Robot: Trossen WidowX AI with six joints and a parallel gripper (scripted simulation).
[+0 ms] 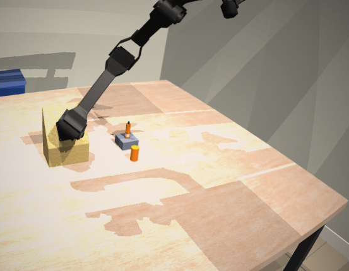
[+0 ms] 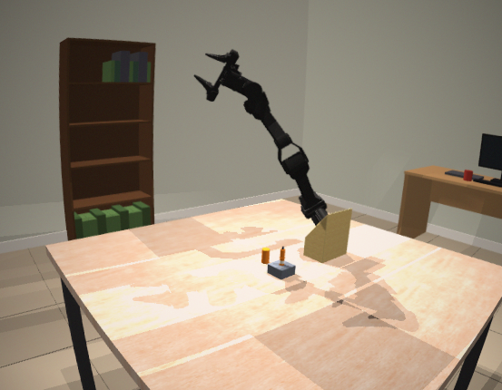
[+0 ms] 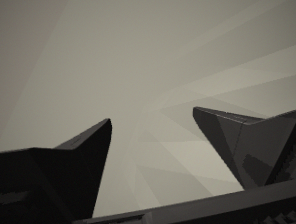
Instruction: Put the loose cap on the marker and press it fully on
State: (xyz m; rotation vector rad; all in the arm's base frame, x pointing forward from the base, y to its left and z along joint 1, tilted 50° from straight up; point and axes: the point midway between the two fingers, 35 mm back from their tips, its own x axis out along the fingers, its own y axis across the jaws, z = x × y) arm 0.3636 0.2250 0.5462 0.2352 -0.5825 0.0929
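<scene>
Now: gripper tip 640 mm above the orange cap, 210 mm to the right of it and 150 mm past it. Also, from my gripper tip: orange marker (590 mm below, 310 mm to the left, 120 mm behind).
</scene>
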